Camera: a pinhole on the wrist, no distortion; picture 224 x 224 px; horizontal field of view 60.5 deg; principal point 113.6 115.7 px. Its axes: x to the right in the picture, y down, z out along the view. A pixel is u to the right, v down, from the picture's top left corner.
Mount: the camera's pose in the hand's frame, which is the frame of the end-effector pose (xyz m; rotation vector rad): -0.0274 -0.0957 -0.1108 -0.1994 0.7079 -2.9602
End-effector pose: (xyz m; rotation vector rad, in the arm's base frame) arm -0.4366 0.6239 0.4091 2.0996 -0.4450 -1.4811
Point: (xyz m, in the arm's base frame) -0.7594 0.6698 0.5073
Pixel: outside the picture
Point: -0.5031 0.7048 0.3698
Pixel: 149 7
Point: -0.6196 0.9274 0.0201
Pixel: 107 201
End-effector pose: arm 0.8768 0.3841 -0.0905 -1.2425 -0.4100 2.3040
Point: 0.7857 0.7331 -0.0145
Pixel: 17 175
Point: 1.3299 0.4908 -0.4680
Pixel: behind the camera
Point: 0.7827 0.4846 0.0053
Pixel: 85 31
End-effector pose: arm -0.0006 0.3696 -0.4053 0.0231 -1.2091 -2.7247
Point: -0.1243 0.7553 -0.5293
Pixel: 105 160
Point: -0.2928 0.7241 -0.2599
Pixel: 36 61
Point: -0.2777 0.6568 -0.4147
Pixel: 17 109
